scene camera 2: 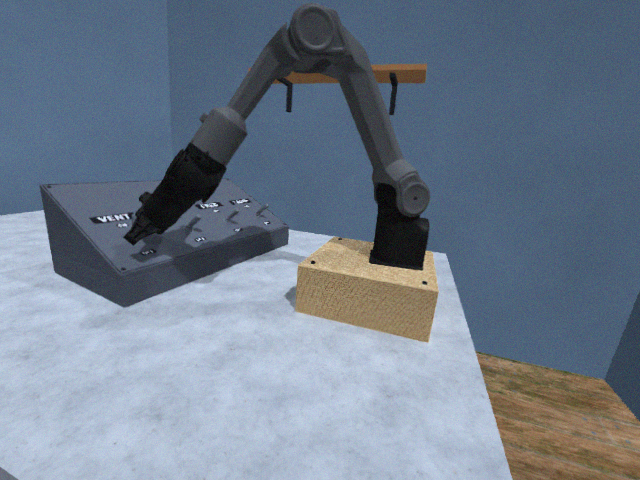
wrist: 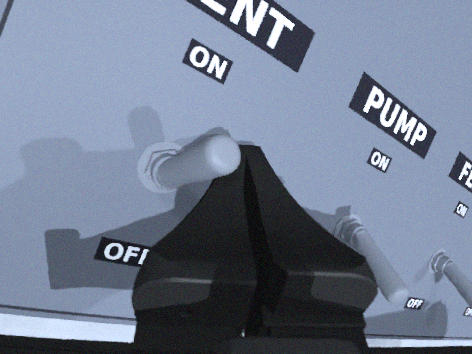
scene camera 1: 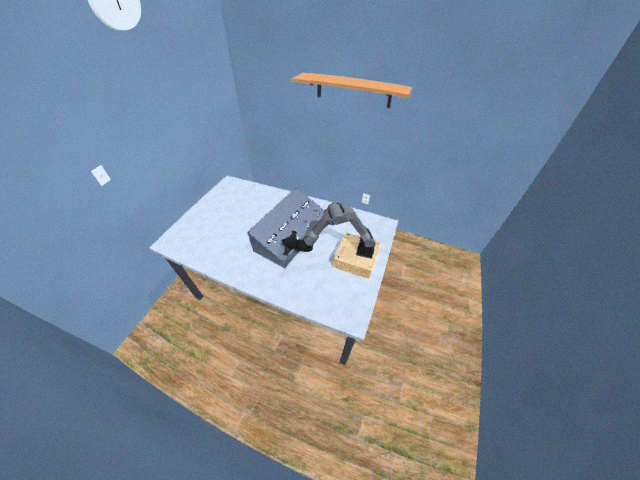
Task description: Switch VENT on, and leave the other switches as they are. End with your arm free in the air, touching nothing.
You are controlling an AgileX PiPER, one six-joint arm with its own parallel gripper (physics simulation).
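Note:
The VENT lever (wrist: 200, 160) stands out from the sloped grey console (scene camera 1: 276, 217) (scene camera 2: 77, 242) between its ON label (wrist: 207, 61) and OFF label (wrist: 122, 251). In the wrist view its tip is a little above its base, to the right; I cannot tell whether it has switched over. In the scene views my gripper hides it. My gripper (wrist: 241, 164) (scene camera 2: 130, 240) (scene camera 1: 284, 243) is shut and empty, low over the console, its fingertips right beside the lever's tip and seemingly against it. The PUMP lever (wrist: 377, 265) leans to its OFF label (wrist: 414, 303).
Another lever (wrist: 457, 277) stands right of PUMP in the wrist view. In scene camera 2, the far levers (scene camera 2: 233, 215) (scene camera 2: 262, 209) stick up beyond my gripper. My arm's base stands on a wooden block (scene camera 1: 351, 264) (scene camera 2: 361, 304) on the table (scene camera 1: 206, 232) (scene camera 2: 232, 387).

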